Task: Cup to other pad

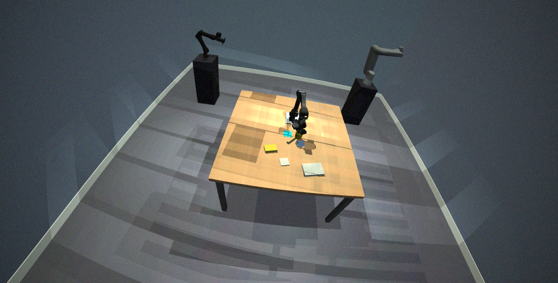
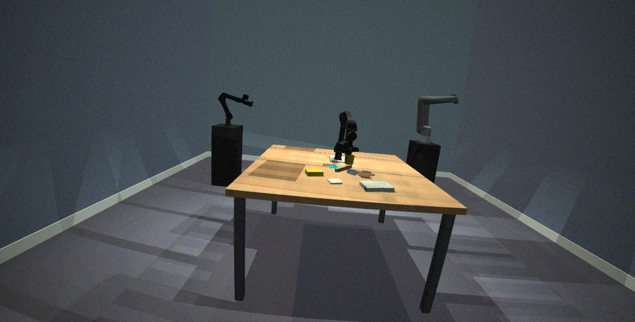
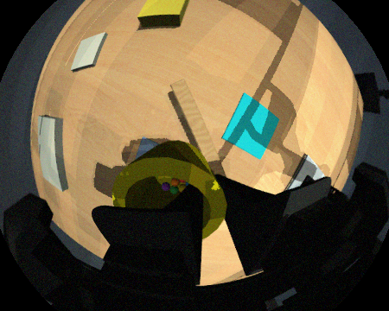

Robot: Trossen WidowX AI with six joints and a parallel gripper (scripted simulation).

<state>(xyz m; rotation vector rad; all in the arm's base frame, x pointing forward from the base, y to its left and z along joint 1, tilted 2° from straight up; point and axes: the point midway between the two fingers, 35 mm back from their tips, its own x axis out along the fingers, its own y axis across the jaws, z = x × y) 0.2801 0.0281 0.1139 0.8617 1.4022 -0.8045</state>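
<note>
Now: gripper tip 6 cm past the cyan pad, 8 cm to the left of it and 10 cm above it. The rest, counted from my gripper tip: grey-blue pad (5 cm ahead, 5 cm to the left, 10 cm below); small grey tile (30 cm ahead, 11 cm to the right, 8 cm below); yellow cup (2 cm ahead, 1 cm to the left).
</note>
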